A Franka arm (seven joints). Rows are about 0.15 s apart.
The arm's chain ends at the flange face. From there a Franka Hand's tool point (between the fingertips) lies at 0.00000 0.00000 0.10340 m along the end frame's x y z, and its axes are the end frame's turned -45 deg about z.
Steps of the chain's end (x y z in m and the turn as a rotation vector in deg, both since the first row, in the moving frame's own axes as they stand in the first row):
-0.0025 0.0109 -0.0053 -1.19 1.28 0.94
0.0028 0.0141 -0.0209 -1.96 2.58 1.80
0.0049 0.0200 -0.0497 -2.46 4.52 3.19
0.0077 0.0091 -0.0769 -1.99 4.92 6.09
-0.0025 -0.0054 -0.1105 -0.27 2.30 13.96
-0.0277 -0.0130 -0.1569 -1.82 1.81 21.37
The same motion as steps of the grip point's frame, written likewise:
-0.0094 0.0091 -0.0053 -1.75 0.06 0.94
-0.0073 0.0178 -0.0211 -3.21 0.44 1.80
-0.0083 0.0266 -0.0501 -4.94 1.46 3.19
0.0023 0.0209 -0.0773 -4.89 2.07 6.09
0.0042 -0.0020 -0.1106 -1.82 1.44 13.96
-0.0113 -0.0243 -0.1570 -2.57 -0.01 21.37

